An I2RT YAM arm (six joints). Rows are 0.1 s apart.
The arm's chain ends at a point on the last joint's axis. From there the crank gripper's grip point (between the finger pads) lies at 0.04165 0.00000 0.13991 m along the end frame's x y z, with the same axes.
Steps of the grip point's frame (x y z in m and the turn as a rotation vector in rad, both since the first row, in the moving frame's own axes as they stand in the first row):
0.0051, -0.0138, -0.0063, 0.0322, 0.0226, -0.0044
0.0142, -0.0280, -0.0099, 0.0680, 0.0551, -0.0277
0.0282, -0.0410, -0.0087, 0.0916, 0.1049, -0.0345
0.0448, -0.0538, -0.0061, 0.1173, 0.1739, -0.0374
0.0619, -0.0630, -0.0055, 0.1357, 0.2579, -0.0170
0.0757, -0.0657, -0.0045, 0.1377, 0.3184, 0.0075
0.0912, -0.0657, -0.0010, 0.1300, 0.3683, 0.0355
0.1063, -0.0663, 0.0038, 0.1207, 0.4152, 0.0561
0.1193, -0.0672, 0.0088, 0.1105, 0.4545, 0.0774
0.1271, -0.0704, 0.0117, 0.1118, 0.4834, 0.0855
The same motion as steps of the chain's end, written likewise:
0.0020, -0.0091, -0.0052, 0.0322, 0.0226, -0.0044
0.0067, -0.0173, -0.0070, 0.0680, 0.0551, -0.0277
0.0140, -0.0267, -0.0029, 0.0916, 0.1049, -0.0345
0.0216, -0.0359, 0.0042, 0.1173, 0.1739, -0.0374
0.0279, -0.0440, 0.0110, 0.1357, 0.2579, -0.0170
0.0341, -0.0482, 0.0168, 0.1377, 0.3184, 0.0075
0.0435, -0.0513, 0.0244, 0.1300, 0.3683, 0.0355
0.0532, -0.0548, 0.0333, 0.1207, 0.4152, 0.0561
0.0618, -0.0589, 0.0419, 0.1105, 0.4545, 0.0774
0.0665, -0.0628, 0.0477, 0.1118, 0.4834, 0.0855

